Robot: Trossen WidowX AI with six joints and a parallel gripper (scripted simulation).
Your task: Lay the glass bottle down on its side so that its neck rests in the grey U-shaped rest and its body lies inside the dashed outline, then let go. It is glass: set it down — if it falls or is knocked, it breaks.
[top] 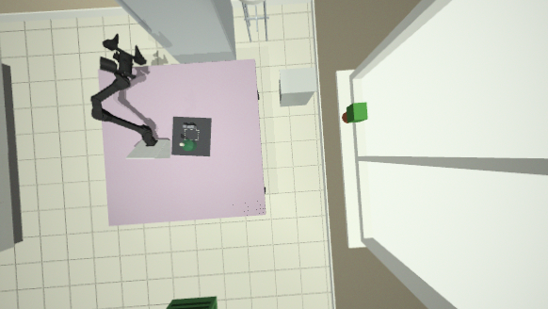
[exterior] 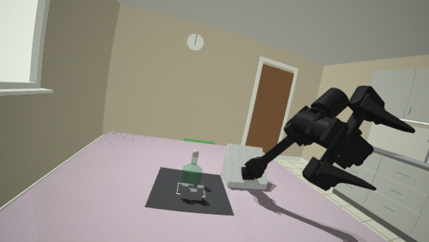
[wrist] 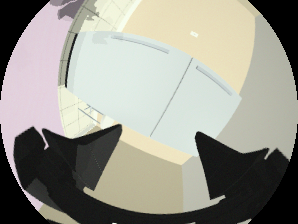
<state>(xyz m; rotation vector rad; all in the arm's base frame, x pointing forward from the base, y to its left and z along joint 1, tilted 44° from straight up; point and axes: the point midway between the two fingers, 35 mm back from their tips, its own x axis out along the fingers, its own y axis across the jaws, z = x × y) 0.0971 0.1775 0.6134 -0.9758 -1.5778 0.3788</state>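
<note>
Right now the green glass bottle is 61 cm to the right of my gripper tip, 29 cm below it and 17 cm ahead of it. From my gripper tip the other things lie so: dark mat: 53 cm to the right, 38 cm below, 17 cm ahead.
</note>
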